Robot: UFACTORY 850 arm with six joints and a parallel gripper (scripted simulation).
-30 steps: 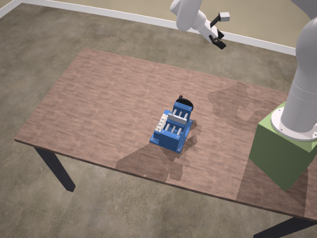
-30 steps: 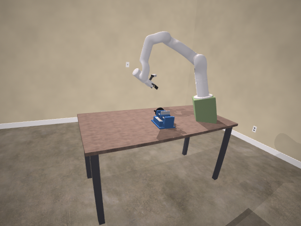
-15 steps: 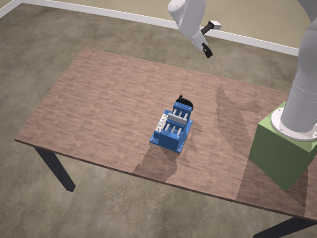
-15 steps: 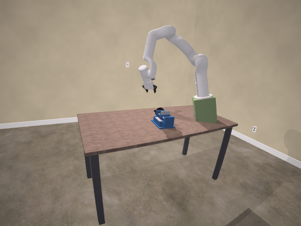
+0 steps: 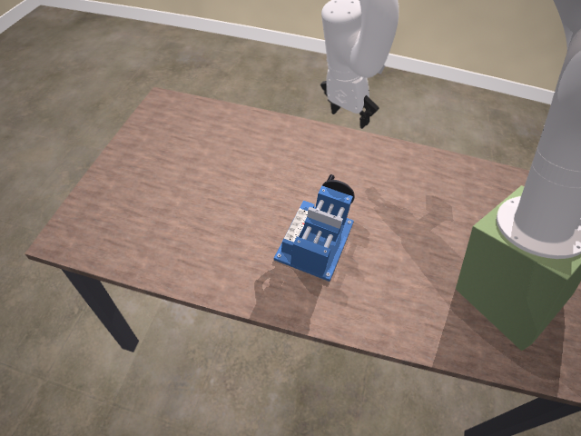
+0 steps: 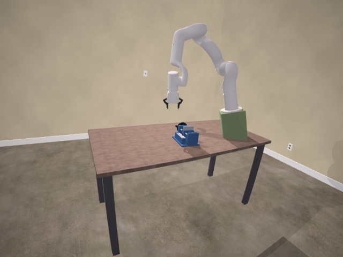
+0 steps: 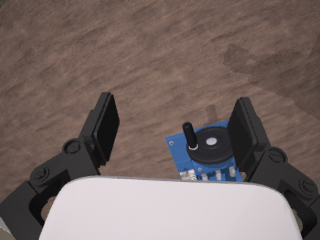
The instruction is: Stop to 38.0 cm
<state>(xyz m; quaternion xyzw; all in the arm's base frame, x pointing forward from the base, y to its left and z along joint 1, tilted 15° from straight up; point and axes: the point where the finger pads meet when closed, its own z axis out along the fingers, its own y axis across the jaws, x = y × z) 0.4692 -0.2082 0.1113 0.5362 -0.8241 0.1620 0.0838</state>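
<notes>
My gripper is now 13 cm to the right of the black handwheel and 14 cm above it. The rest, counted from my hand: grey stop block 27 cm to the left, 12 cm below.
</notes>
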